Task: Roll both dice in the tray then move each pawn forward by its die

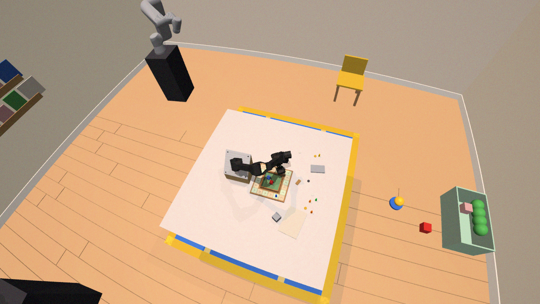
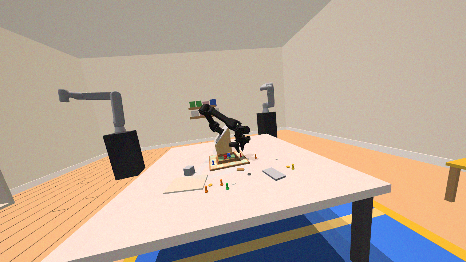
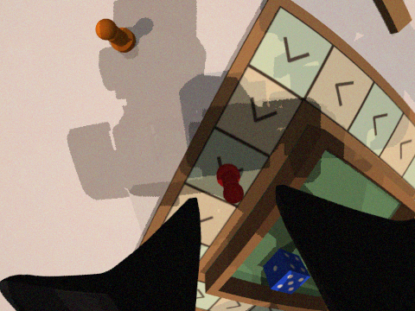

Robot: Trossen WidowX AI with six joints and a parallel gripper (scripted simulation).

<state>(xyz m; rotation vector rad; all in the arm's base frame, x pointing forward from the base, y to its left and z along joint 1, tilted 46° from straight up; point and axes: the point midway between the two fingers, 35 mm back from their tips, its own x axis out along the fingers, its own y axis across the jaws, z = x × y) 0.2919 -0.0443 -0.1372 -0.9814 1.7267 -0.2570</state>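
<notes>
My gripper tip is 20 mm above the red pawn. From my gripper tip the other things lie so: blue pawn: 230 mm to the right, 20 mm below, 20 mm ahead; brown block: 180 mm ahead, 70 mm to the right, 50 mm below; green tray: 110 mm to the right, 50 mm below, 30 mm behind.
</notes>
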